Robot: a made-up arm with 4 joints.
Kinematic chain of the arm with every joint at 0, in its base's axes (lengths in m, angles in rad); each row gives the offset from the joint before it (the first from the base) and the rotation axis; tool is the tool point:
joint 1: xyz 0 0 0.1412 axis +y
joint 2: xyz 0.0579 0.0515 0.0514 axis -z
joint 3: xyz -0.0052 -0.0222 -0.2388 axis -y
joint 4: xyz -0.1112 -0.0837 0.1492 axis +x
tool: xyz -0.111 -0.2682 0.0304
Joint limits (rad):
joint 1: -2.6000..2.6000
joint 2: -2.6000..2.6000
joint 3: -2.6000..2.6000
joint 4: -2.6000..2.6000
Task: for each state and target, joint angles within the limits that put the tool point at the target. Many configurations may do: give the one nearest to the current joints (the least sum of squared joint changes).
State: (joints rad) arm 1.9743 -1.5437 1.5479 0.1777
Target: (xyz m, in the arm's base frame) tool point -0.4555 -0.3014 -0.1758
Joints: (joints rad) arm 1.4312 -1.2607 1.8461 -0.7015
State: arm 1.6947 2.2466 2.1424 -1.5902
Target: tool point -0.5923 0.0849 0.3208
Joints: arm 2.1474 2.2166 2.3612 -2.1740
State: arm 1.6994 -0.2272 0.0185 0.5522
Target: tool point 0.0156 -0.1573 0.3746
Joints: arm 2.0138 0.2591 -0.7319 1.0189
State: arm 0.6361 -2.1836 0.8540 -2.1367
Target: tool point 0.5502 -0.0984 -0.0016
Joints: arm -0.1331 -2.6000 1.1405 -1.4314
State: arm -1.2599 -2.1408 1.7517 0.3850
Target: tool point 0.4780 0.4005 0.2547
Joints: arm -1.3697 -2.6000 2.3644 0.1331
